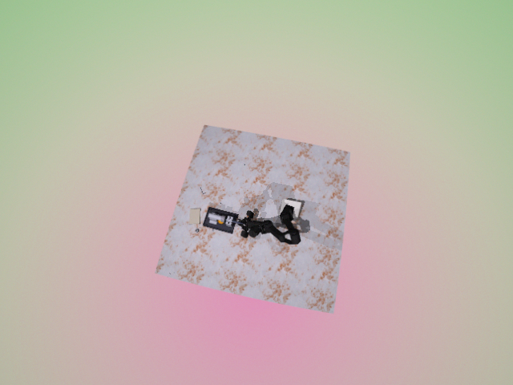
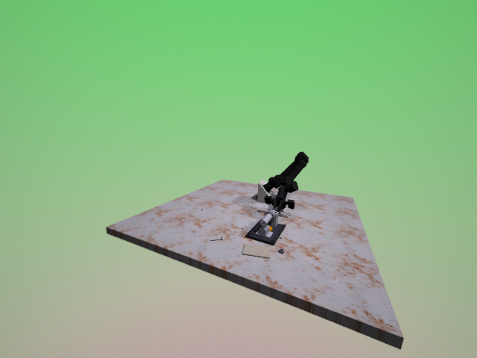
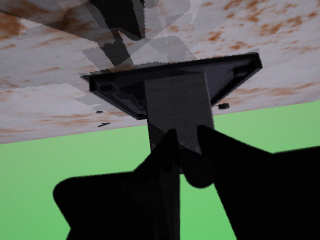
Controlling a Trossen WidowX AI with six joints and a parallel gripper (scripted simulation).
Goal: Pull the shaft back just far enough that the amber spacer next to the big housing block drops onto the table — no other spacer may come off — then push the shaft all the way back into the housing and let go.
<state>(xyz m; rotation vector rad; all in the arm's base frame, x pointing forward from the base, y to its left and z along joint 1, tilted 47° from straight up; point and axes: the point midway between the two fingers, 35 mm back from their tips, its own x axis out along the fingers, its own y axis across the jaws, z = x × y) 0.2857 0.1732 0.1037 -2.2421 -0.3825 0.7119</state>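
My gripper tip is now 13 cm short of the amber spacer, 1 cm to the right of it and 5 cm above it. Round my gripper tip: thin dark pin 35 cm ahead, 16 cm to the right, 6 cm below; dark ring 28 cm ahead, 14 cm to the left, 6 cm below; beige card 34 cm ahead, 4 cm to the left, 6 cm below.
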